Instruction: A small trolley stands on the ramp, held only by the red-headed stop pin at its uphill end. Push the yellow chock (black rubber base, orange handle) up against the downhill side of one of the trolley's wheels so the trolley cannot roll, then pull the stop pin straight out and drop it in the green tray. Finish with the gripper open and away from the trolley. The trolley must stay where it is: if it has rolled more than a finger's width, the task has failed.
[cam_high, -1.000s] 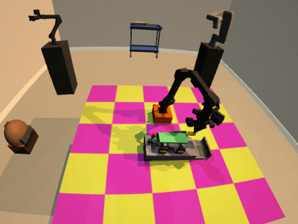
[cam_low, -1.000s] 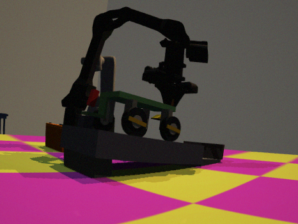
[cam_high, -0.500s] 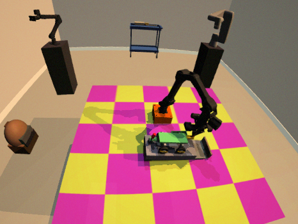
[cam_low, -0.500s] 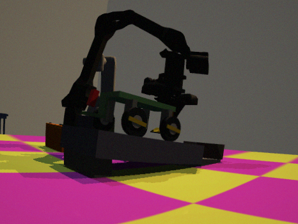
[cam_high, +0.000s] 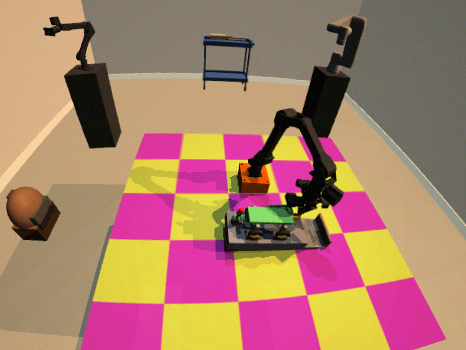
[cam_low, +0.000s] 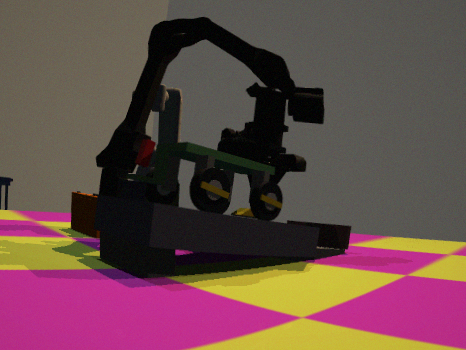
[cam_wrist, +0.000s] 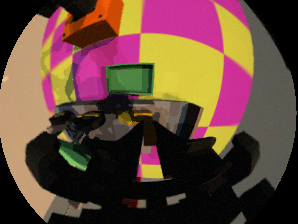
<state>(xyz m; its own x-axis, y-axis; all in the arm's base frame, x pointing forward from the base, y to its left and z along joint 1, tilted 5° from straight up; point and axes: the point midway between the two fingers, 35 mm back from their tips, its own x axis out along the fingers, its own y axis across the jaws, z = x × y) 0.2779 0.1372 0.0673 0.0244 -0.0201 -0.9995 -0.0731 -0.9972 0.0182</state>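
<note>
Right now the red-headed stop pin is 28 cm to the right of my gripper tip, 4 cm above it and 2 cm ahead of it. The rest, counted from my gripper tip: raised lip 11 cm to the left, 6 cm below, 6 cm ahead; then green tray 10 cm below, 7 cm behind, 5 cm to the right; then yellow chock 2 cm to the right.
</note>
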